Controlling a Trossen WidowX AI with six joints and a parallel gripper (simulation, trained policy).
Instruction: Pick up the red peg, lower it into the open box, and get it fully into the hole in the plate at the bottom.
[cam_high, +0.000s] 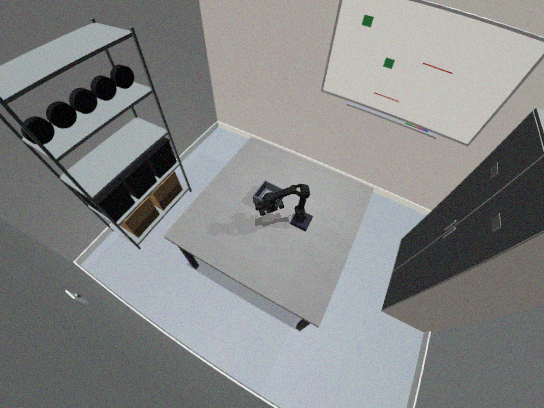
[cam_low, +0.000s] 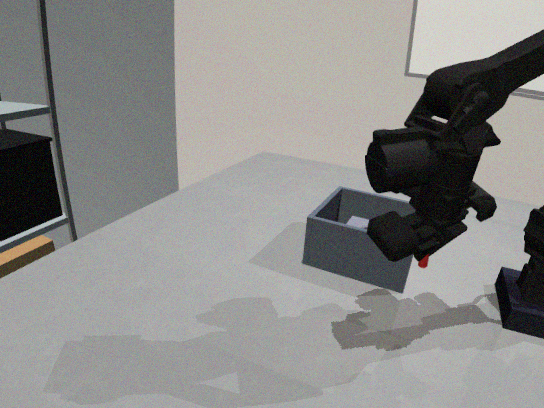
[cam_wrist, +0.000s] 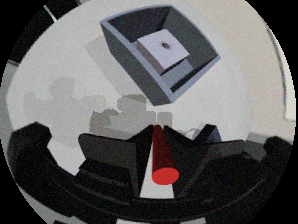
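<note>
Right now my gripper tip is 140 mm to the left of the pale plate, 100 mm short of it and 50 mm above it. The rest, counted from my gripper tip: red peg (30 mm above, 10 mm to the left); grey box (140 mm to the right, 100 mm ahead, 70 mm below).
</note>
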